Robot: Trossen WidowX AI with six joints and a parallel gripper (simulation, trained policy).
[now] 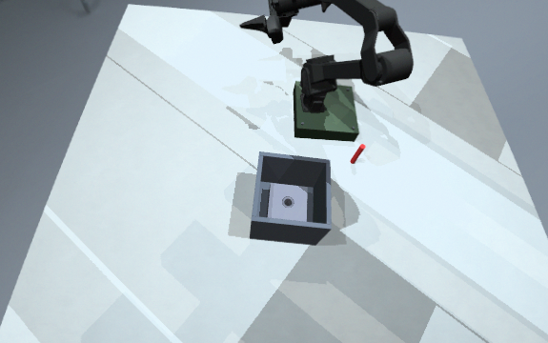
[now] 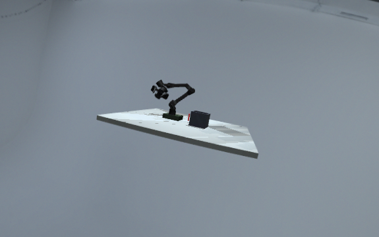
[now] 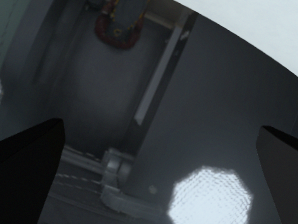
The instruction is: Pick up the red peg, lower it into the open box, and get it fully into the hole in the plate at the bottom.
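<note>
Now: gripper tip 31 cm short of the red peg, 31 cm to the right of it and 19 cm above it. From my gripper tip the other things lie so: plate: 44 cm ahead, 10 cm to the left, 19 cm below.
</note>
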